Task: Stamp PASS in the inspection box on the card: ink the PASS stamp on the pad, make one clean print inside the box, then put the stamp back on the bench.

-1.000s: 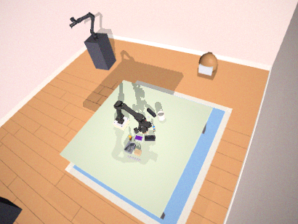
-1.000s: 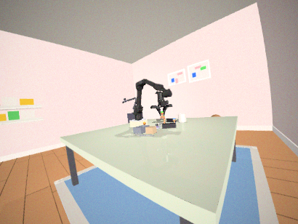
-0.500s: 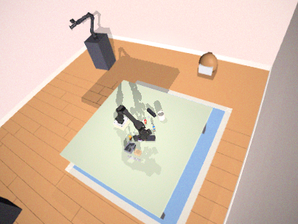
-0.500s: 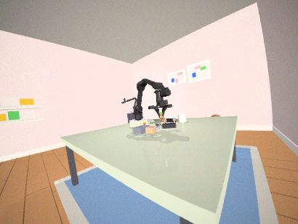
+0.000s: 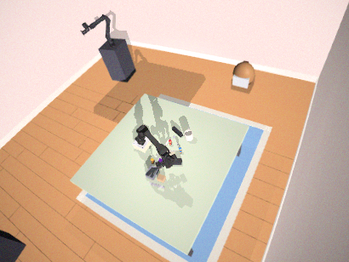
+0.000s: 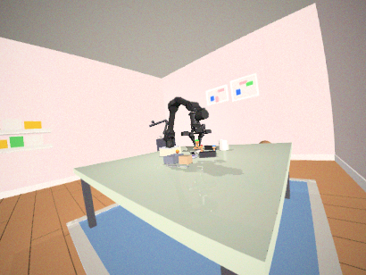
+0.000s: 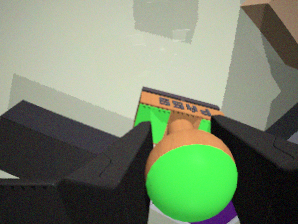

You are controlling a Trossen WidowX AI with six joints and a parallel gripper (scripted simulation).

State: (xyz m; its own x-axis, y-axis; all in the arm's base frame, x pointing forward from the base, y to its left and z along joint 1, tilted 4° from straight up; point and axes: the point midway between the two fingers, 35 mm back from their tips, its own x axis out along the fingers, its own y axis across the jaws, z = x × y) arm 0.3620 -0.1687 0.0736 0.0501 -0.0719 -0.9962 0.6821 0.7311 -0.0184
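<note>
Now: gripper tip 20 mm short of the dark block, 100 mm to the right of it and 70 mm above it. Round my gripper tip: tan block: 30 mm behind, 100 mm to the right, 60 mm below; purple ink pad: 100 mm behind, 60 mm to the left, 80 mm below; green-knobbed stamp: right at my gripper tip.
</note>
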